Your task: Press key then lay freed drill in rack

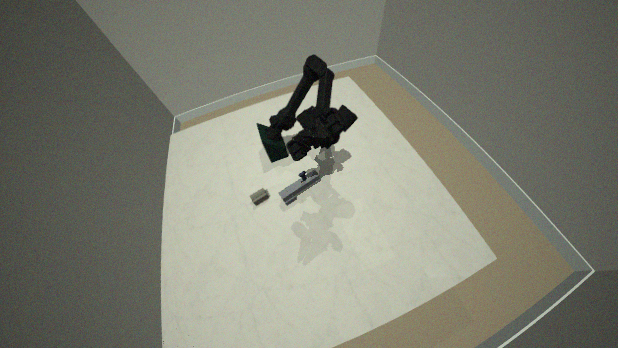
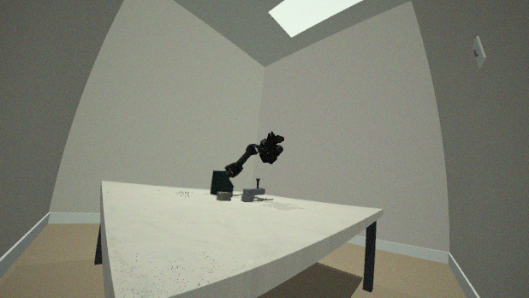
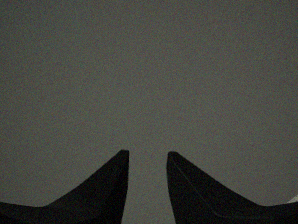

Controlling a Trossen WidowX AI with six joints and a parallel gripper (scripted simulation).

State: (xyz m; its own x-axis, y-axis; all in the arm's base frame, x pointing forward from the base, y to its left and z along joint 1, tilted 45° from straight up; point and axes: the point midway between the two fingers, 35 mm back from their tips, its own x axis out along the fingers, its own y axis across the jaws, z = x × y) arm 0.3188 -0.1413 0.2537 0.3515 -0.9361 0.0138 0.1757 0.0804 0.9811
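My gripper tip is now 7 cm past the dark key and 31 cm above it. Round my gripper tip: grey rack: 10 cm behind, 20 cm to the right, 39 cm below; drill: 6 cm behind, 5 cm to the right, 36 cm below.
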